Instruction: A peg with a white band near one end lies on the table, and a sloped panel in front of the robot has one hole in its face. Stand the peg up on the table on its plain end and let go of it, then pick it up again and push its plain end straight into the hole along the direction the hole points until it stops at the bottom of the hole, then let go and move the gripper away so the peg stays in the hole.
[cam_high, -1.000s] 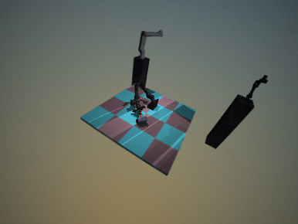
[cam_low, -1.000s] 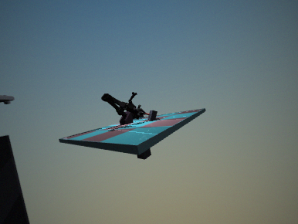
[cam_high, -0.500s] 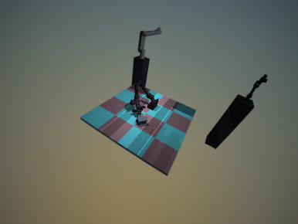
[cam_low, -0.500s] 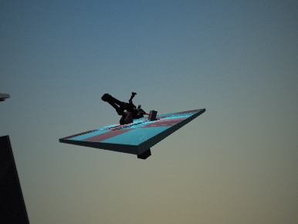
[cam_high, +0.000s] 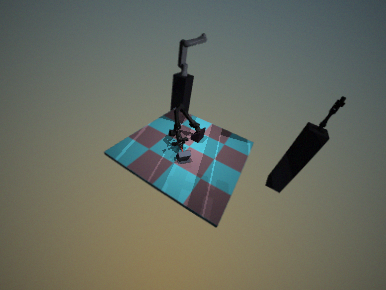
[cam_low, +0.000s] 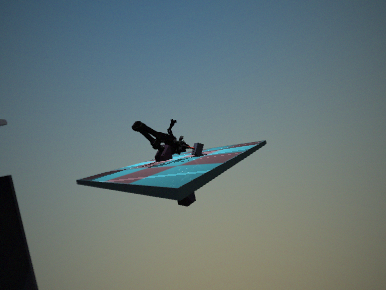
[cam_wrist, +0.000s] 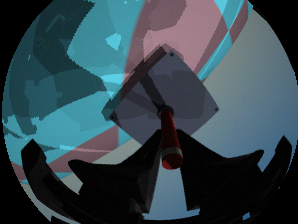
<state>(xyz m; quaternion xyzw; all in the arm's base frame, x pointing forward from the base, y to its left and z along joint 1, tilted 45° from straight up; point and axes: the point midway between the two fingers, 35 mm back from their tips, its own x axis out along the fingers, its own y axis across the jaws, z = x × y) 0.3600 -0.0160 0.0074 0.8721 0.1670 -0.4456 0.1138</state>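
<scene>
The sloped panel is 50 mm to the left of my gripper tip, 40 mm ahead of it and 30 mm below it. Round my gripper tip: red peg (10 mm to the right, 10 mm behind, 10 mm above).
</scene>
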